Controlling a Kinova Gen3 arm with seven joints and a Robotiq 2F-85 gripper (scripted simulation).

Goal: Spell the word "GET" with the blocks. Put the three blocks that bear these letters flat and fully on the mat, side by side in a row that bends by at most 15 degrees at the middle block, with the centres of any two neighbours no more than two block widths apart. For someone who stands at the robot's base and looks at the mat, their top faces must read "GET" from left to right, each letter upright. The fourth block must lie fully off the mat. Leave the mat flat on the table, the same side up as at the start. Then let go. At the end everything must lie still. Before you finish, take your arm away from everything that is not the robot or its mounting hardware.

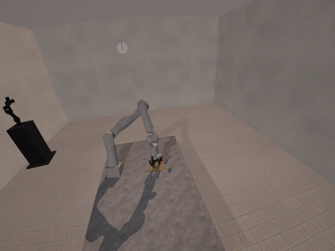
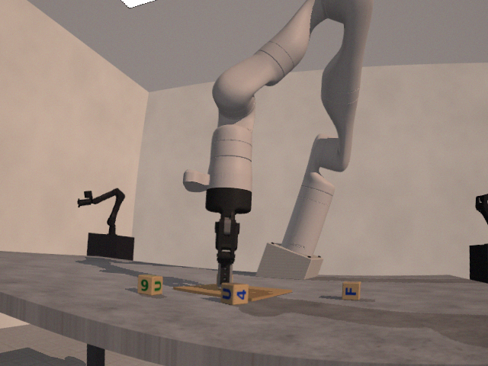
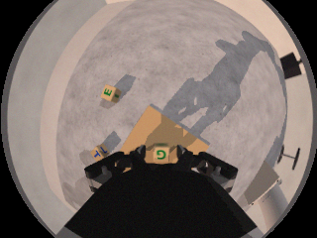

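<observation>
Now: the mat 20 mm to the left of my hand and 20 mm below it. Also, from my hand: E block 110 mm ahead, 80 mm to the right, 10 mm below; F block 30 mm ahead, 200 mm to the left, 10 mm below.
</observation>
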